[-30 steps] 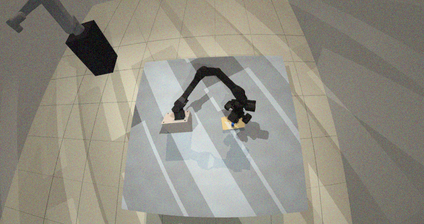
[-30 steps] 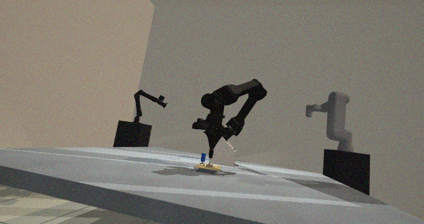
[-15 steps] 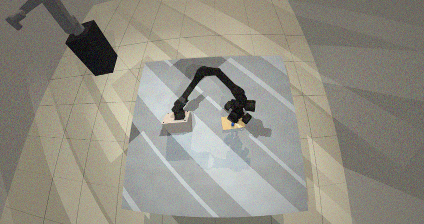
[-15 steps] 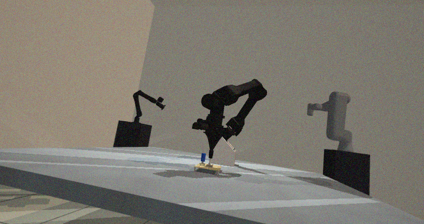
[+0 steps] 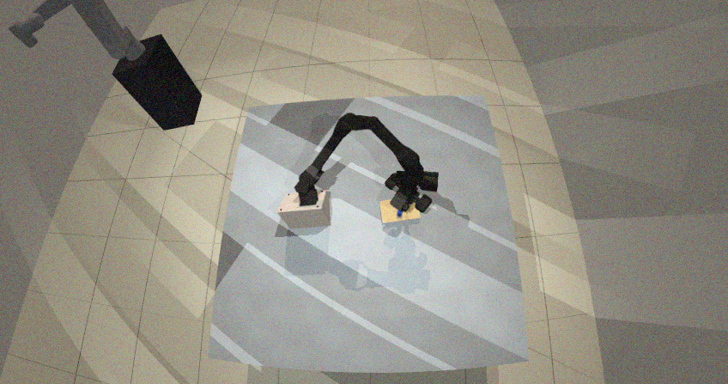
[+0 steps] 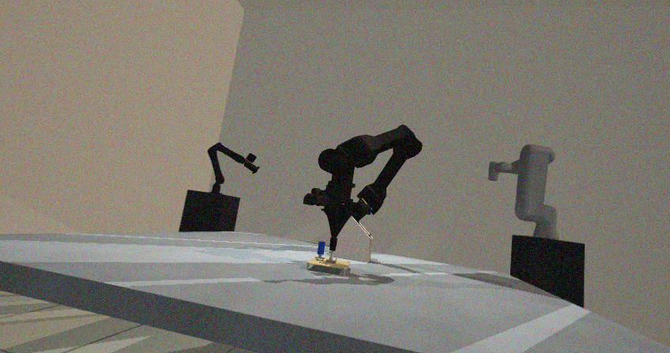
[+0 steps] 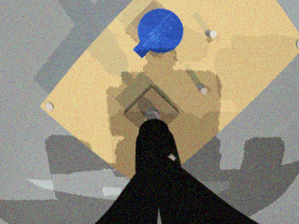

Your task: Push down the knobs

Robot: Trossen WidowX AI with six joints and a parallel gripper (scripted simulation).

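My gripper tip is now 30 mm to the left of the blue knob, 30 mm past it and 30 mm above it.
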